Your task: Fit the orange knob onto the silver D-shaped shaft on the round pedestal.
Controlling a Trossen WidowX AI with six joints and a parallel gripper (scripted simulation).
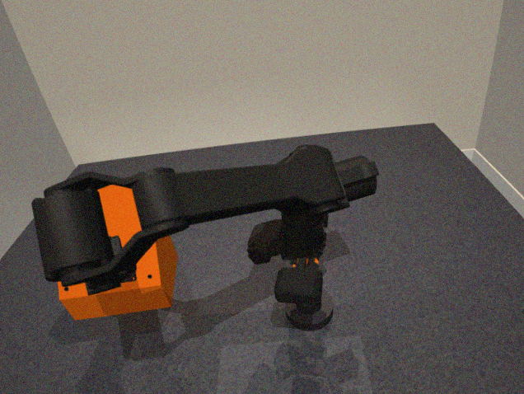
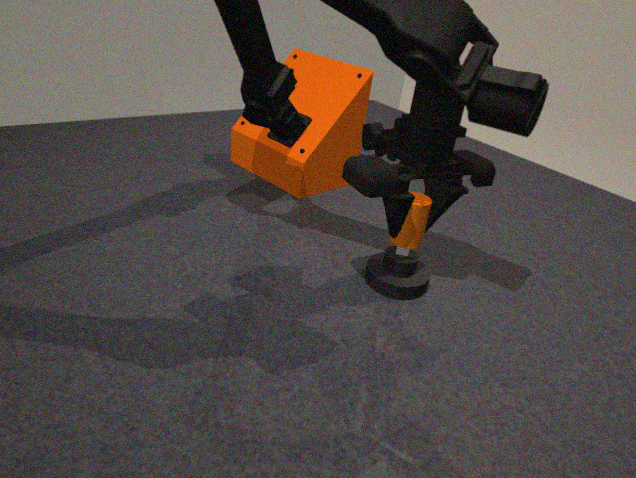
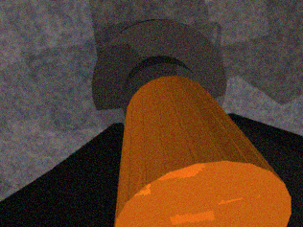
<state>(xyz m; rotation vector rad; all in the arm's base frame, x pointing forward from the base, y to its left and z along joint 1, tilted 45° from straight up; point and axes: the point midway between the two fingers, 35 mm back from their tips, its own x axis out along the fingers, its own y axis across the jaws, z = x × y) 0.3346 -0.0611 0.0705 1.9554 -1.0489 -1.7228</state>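
Now: the round pedestal 40 mm below my gripper tip. Also, from my gripper tip: orange knob: 30 mm above.
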